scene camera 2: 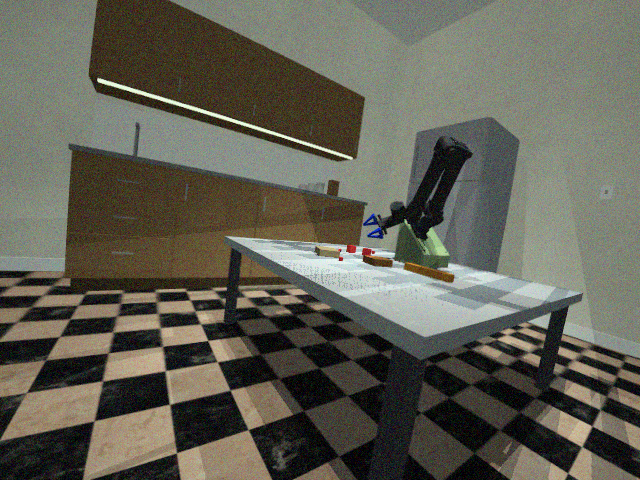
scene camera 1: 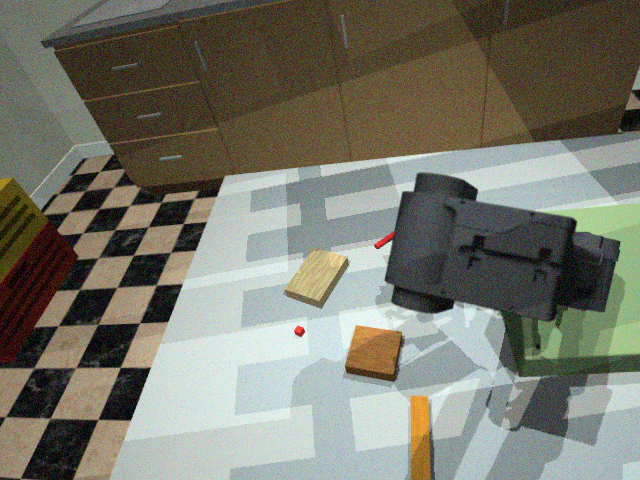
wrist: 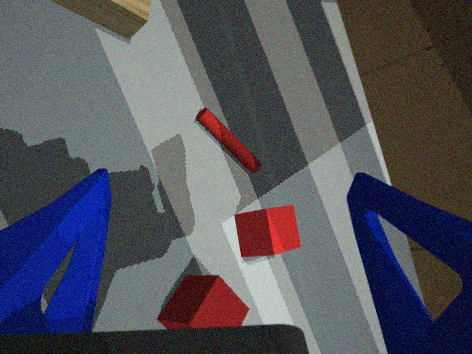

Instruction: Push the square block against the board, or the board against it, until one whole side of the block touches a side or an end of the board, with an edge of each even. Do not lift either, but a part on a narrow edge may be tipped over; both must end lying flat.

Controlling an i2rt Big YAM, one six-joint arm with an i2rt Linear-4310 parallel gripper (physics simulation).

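Frame: origin at the arm's base, x ahead, y left, z up, level; millimetres.
Seen in the pictures: gripper, fingertip midpoint: point(scene camera 2: 365, 230) point(wrist: 236, 183); arm's base at its link origin: point(scene camera 2: 417, 230).
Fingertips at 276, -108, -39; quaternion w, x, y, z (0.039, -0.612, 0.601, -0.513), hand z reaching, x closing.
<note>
Offsets run from my fingertips to a thing's top centre, as dx, dy, dz.
The brown square block @(+62, +188, -112) point(scene camera 1: 373, 352) point(scene camera 2: 377, 260) lies flat on the table. The pale wooden board @(+211, -16, -112) point(scene camera 1: 317, 277) point(scene camera 2: 327, 252) lies flat, farther toward the cabinets in scene camera 1. They are apart, with a gap between their nearest corners, and turned differently. One corner of the board point(wrist: 112, 17) shows at the top left of the wrist view. My gripper point(scene camera 2: 368, 229) point(wrist: 236, 183) is open and empty, raised above the table toward the arm's base from the board. Its fingers are hidden behind the arm in scene camera 1.
A red rod @(+44, -147, -129) point(scene camera 1: 384, 240) point(wrist: 228, 140) and two red cubes @(-46, -153, -103) point(wrist: 267, 231) @(-86, -60, -103) point(wrist: 204, 302) lie below the gripper. A tiny red cube @(+232, +136, -127) point(scene camera 1: 299, 331) point(scene camera 2: 340, 258) lies near the board and block. An orange bar @(-26, +394, -112) point(scene camera 1: 420, 436) point(scene camera 2: 429, 272) lies beyond the block. The green base point(scene camera 2: 421, 253) carries the arm.
</note>
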